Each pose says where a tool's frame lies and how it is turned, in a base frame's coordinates. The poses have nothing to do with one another.
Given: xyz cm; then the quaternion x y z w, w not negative.
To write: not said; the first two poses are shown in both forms.
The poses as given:
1: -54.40 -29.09 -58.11 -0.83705 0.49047 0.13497 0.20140
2: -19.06 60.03 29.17 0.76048 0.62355 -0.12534 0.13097
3: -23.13 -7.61 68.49 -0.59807 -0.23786 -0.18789 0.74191
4: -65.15 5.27 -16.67 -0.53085 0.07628 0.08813 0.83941
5: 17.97 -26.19 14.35 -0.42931 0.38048 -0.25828 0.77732
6: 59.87 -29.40 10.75 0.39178 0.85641 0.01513 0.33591
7: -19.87 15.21 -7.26 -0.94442 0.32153 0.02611 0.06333
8: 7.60 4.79 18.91 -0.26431 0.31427 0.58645 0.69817
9: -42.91 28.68 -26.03 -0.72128 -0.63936 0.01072 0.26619
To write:
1: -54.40 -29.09 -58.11 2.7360 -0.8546 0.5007 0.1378
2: -19.06 60.03 29.17 2.8789 0.7671 0.6290 -0.1264
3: -23.13 -7.61 68.49 1.4698 -0.8920 -0.3548 -0.2802
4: -65.15 5.27 -16.67 1.1492 -0.9767 0.1404 0.1622
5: 17.97 -26.19 14.35 1.3608 -0.6824 0.6048 -0.4105
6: 59.87 -29.40 10.75 2.4564 0.4160 0.9092 0.0161
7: -19.87 15.21 -7.26 3.0148 -0.9463 0.3222 0.0262
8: 7.60 4.79 18.91 1.5959 -0.3692 0.4390 0.8191
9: -42.91 28.68 -26.03 2.6027 -0.7483 -0.6633 0.0111
